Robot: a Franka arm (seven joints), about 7 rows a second.
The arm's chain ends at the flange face. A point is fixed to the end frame.
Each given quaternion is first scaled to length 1.
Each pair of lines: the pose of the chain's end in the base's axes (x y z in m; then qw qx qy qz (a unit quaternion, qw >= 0)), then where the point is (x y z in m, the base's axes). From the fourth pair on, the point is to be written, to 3 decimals.
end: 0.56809 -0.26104 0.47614 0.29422 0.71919 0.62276 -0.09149
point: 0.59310 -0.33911 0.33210
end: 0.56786 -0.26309 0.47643 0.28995 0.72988 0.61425 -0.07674
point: 0.59483 -0.33738 0.33076
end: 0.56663 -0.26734 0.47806 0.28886 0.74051 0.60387 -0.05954
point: 0.59686 -0.33817 0.33130
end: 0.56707 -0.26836 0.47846 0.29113 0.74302 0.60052 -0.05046
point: 0.600 -0.338 0.332
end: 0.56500 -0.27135 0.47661 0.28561 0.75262 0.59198 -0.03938
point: 0.599 -0.338 0.329
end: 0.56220 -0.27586 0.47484 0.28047 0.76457 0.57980 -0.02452
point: 0.598 -0.338 0.326
